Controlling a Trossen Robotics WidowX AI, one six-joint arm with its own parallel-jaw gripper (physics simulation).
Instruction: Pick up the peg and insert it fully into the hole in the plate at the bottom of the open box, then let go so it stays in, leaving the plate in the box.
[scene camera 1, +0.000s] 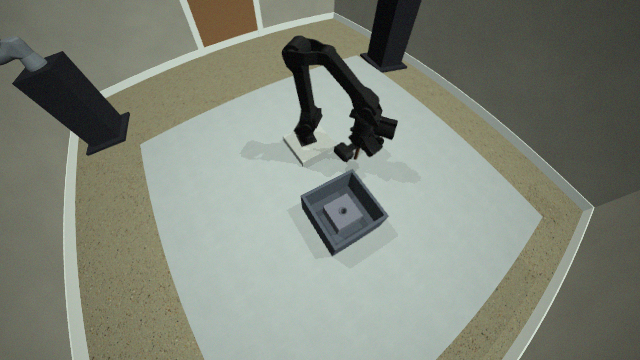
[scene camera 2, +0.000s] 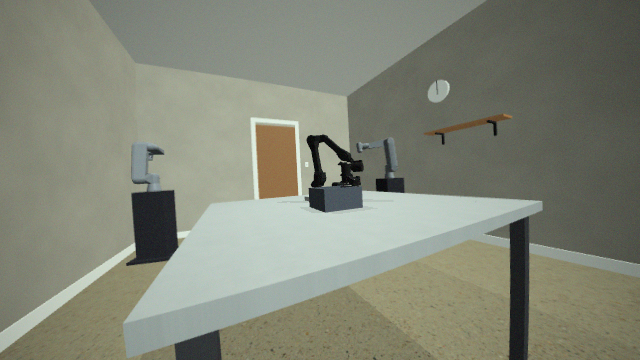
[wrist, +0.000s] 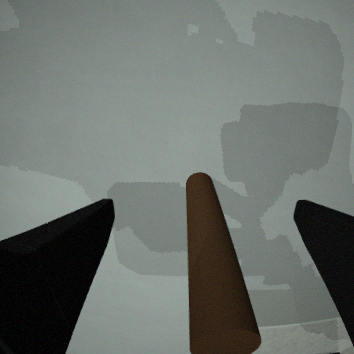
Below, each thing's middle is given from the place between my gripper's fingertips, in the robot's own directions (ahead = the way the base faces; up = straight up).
The pale square plate (scene camera 1: 342, 213) is 20 cm ahead of my hand, 16 cm to the right of it and 2 cm above it. Round my hand: grey-blue box (scene camera 1: 374, 215) (20 cm ahead, 16 cm to the right, 3 cm above).
